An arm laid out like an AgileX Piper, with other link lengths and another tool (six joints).
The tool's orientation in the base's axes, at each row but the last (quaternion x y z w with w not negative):
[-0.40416, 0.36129, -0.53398, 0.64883]
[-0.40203, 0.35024, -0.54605, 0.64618]
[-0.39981, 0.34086, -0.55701, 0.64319]
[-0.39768, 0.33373, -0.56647, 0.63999]
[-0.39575, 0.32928, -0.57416, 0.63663]
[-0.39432, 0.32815, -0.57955, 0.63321]
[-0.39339, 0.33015, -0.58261, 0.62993]
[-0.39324, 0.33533, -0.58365, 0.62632]
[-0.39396, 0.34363, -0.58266, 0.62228]
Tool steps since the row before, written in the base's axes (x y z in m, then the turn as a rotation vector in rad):
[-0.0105, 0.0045, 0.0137, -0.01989, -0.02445, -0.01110]
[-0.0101, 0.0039, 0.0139, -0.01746, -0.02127, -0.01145]
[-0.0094, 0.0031, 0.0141, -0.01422, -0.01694, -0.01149]
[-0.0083, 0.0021, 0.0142, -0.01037, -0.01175, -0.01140]
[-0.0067, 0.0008, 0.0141, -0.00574, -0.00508, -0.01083]
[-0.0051, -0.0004, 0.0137, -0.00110, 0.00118, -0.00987]
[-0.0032, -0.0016, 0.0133, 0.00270, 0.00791, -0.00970]
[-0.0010, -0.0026, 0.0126, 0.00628, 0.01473, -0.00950]
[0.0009, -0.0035, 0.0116, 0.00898, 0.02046, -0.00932]
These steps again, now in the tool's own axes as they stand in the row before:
[-0.0067, -0.0162, -0.0032, 0.02114, -0.00039, -0.02588]
[-0.0056, -0.0165, -0.0025, 0.01839, 0.00121, -0.02342]
[-0.0044, -0.0166, -0.0016, 0.01458, 0.00295, -0.02000]
[-0.0029, -0.0163, -0.0005, 0.00997, 0.00485, -0.01590]
[-0.0011, -0.0156, 0.0009, 0.00395, 0.00671, -0.01074]
[0.0004, -0.0145, 0.0020, -0.00171, 0.00818, -0.00549]
[0.0018, -0.0132, 0.0033, -0.00799, 0.00991, -0.00135]
[0.0030, -0.0116, 0.0047, -0.01443, 0.01147, 0.00259]
[0.0039, -0.0100, 0.0057, -0.01991, 0.01260, 0.00558]

